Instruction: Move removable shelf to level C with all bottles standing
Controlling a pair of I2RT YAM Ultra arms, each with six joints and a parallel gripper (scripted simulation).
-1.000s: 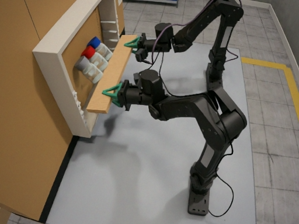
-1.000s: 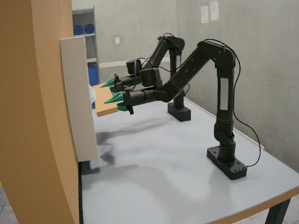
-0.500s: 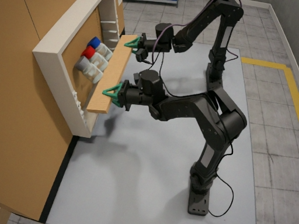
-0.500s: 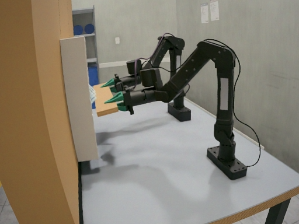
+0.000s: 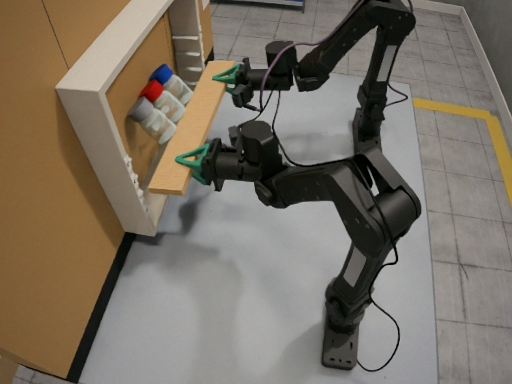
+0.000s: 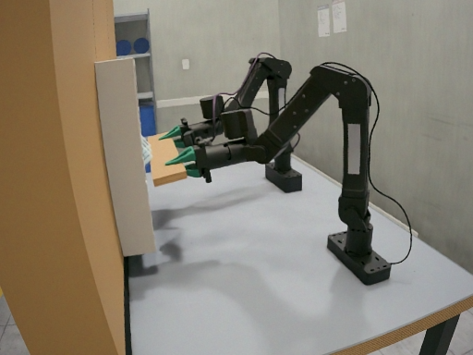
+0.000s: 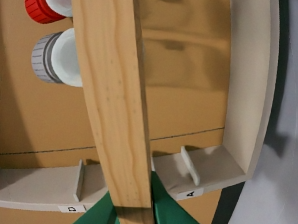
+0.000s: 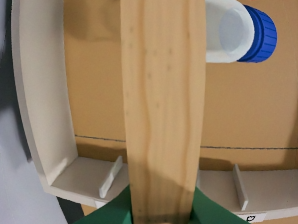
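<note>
Now: right hand 9 cm to the right of the blue-capped bottle, 8 cm short of it and 3 cm below it. The rest, counted from my right hand: wooden shelf 15 cm to the left; red-capped bottle 16 cm to the left, 7 cm ahead, 3 cm above; white wall rack 16 cm to the left, 9 cm ahead, 5 cm above.
The grey-capped bottle is 9 cm ahead of my left hand, 7 cm to the right of it and 3 cm above it. Round my left hand: wooden shelf 1 cm ahead, 15 cm to the right; red-capped bottle 9 cm ahead, 14 cm to the right, 3 cm above; white wall rack 11 cm ahead, 14 cm to the right, 5 cm above.
</note>
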